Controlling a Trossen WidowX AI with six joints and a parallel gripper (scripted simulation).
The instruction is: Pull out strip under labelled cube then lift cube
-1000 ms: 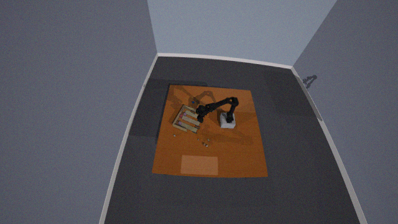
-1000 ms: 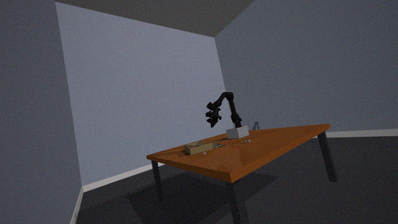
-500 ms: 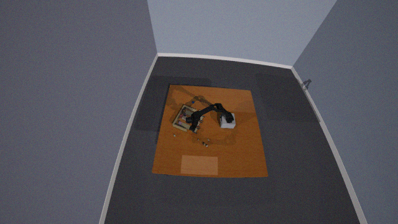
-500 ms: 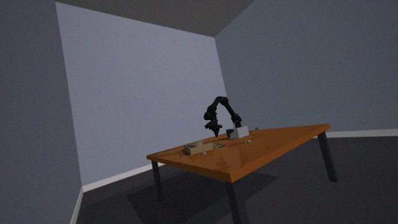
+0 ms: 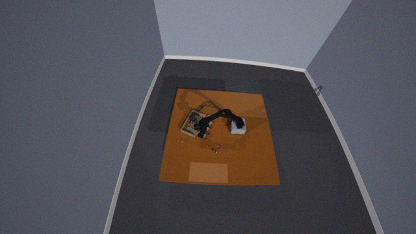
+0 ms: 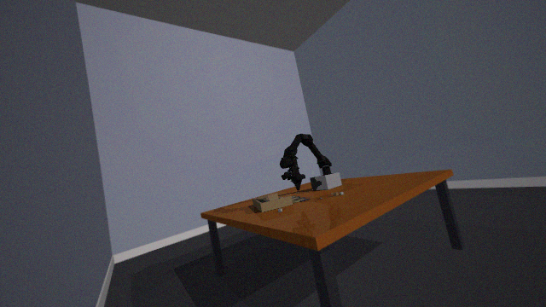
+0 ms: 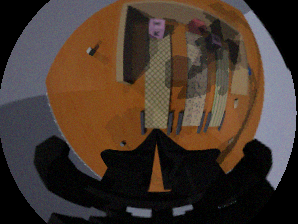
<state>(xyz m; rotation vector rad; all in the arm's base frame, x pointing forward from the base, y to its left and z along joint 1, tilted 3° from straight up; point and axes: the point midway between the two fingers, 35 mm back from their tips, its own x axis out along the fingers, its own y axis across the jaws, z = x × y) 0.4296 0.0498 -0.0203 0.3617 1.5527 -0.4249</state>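
My gripper tip is now 80 mm short of the pale strip, 60 mm above it and 50 mm to the left of it.
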